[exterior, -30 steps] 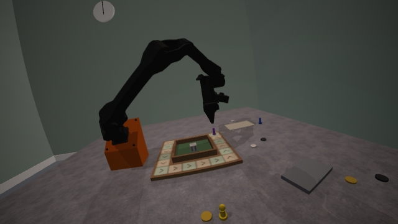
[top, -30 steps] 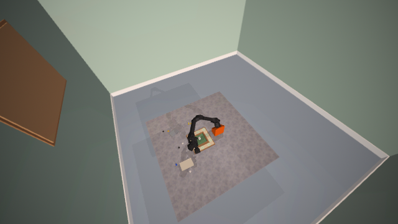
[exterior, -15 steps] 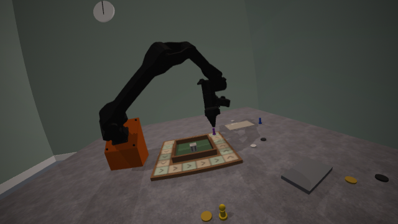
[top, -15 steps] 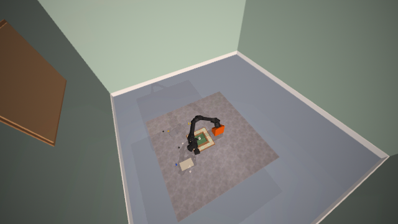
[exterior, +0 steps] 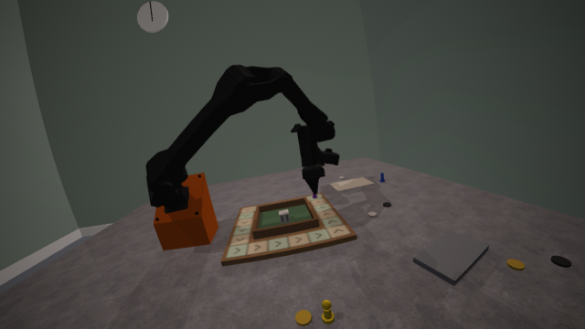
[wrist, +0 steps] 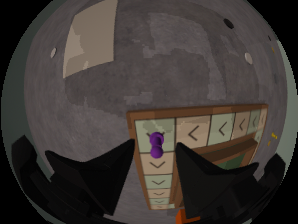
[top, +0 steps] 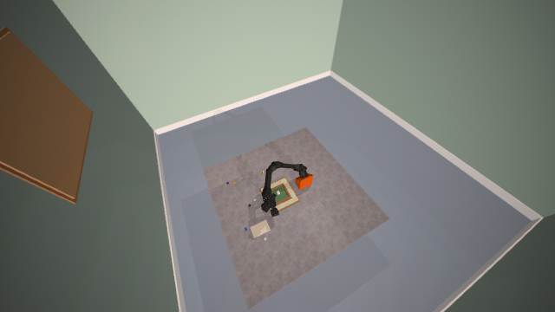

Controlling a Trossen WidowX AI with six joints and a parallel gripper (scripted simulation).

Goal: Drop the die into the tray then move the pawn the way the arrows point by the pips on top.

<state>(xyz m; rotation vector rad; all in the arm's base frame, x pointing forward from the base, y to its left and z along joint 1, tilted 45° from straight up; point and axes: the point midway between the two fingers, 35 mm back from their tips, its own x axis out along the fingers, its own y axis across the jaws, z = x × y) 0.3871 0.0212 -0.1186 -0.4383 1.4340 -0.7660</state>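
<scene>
My gripper tip is now right at the purple pawn. Also, from my gripper tip: green dice tray: 120 mm behind, 110 mm to the right, 30 mm below; then cream card: 170 mm ahead, 80 mm to the left, 30 mm below; then white die: 120 mm behind, 120 mm to the right, 10 mm below.
</scene>
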